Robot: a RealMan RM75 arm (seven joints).
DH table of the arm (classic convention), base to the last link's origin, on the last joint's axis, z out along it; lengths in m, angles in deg. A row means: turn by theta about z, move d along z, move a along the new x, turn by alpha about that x. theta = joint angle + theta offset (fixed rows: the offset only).
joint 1: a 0  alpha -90  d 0.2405  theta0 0
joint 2: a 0  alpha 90  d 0  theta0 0
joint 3: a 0  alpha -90  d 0.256  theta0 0
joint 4: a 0  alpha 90  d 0  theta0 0
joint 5: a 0  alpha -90  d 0.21  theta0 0
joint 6: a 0  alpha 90  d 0  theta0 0
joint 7: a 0  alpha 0  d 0.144  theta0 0
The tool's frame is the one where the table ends.
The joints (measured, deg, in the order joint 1, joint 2, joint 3, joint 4, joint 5, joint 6, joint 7), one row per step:
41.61 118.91 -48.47 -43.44 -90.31 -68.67 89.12
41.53 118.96 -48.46 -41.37 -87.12 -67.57 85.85
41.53 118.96 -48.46 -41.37 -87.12 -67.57 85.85
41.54 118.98 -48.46 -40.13 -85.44 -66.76 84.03
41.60 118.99 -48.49 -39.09 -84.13 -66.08 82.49
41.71 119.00 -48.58 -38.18 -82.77 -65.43 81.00
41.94 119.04 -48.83 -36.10 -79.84 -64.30 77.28
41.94 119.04 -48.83 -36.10 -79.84 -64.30 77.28
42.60 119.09 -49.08 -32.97 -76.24 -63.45 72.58
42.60 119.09 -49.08 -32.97 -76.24 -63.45 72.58
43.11 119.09 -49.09 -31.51 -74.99 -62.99 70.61
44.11 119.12 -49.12 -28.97 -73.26 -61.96 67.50
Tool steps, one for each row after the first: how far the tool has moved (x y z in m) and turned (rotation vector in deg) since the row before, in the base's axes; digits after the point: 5 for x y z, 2 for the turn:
0.00350 0.00154 -0.00104 1.99 1.47 -0.28
0.00000 0.00000 0.00000 0.00 0.00 0.00
0.00248 0.00126 -0.00089 1.15 0.65 -0.42
0.00193 0.00111 -0.00100 0.92 0.38 -0.34
0.00108 0.00125 -0.00068 0.94 0.37 -0.22
0.00254 0.00192 -0.00240 2.04 0.44 -0.22
0.00000 0.00000 0.00000 0.00 0.00 0.00
0.00176 0.00183 -0.00510 1.98 0.59 -0.07
0.00000 0.00000 0.00000 0.00 0.00 0.00
0.00018 0.00138 -0.00272 0.74 0.00 -0.09
0.00029 0.00257 -0.00593 0.95 -0.32 -0.43

